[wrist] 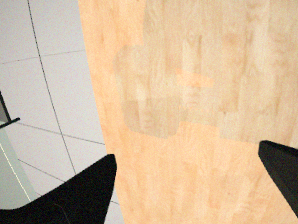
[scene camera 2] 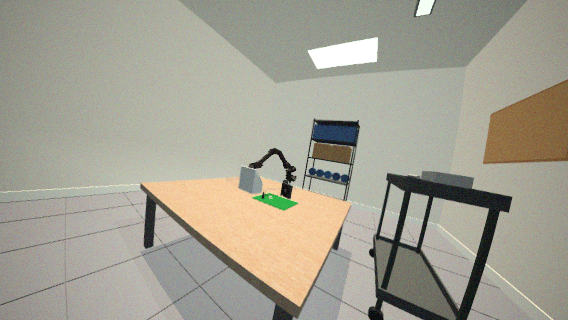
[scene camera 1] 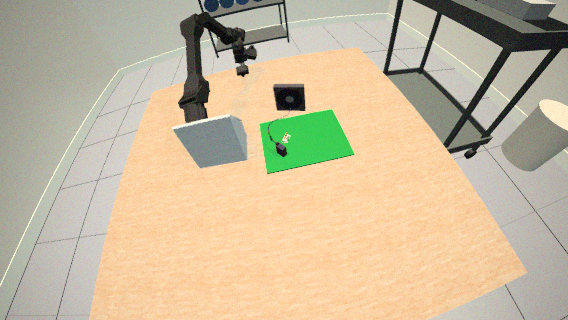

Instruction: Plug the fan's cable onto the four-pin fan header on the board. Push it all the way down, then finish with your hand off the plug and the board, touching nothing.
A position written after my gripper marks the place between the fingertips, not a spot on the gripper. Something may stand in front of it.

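There's a green board (scene camera 1: 316, 137) here, and a black square fan (scene camera 1: 289, 95) as well. My gripper (wrist: 188, 154) is open and it's holding nothing.
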